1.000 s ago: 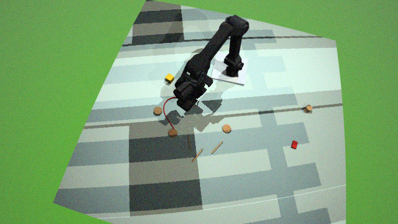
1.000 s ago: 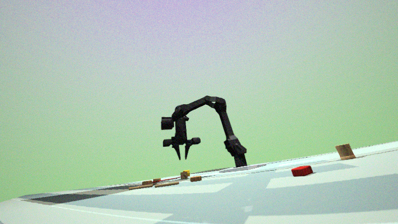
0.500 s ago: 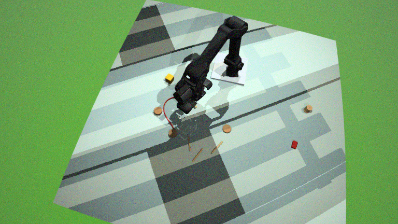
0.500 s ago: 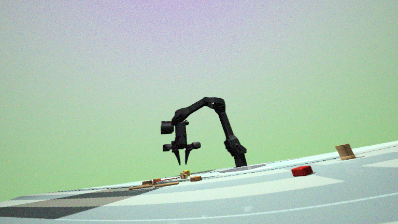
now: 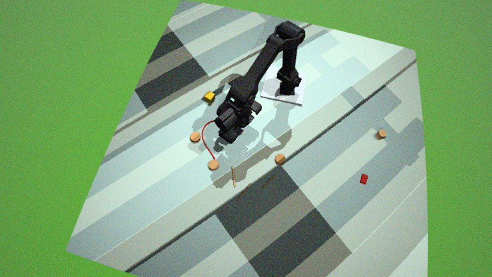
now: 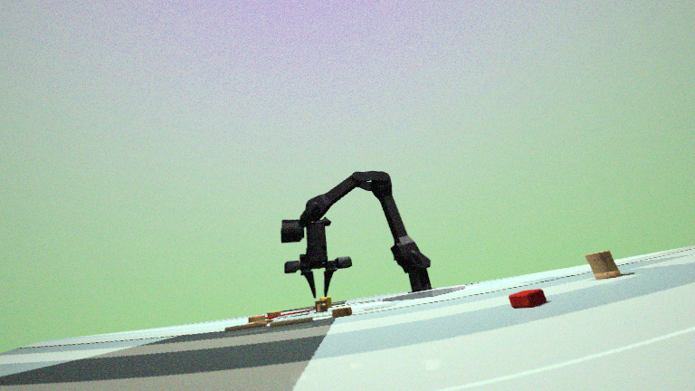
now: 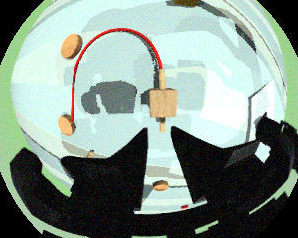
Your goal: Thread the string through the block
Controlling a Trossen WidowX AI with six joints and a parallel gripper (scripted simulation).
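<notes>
Right now the wooden block is 2 cm behind my gripper tip, 2 cm to the right of it and 2 cm below it. From my gripper tip the other things lie so: yellow cube: 15 cm behind, 14 cm to the right, 2 cm below; round wooden button: 14 cm ahead, 9 cm to the right, 3 cm below; thin wooden stick: 3 cm behind, 3 cm to the right, 2 cm below.
</notes>
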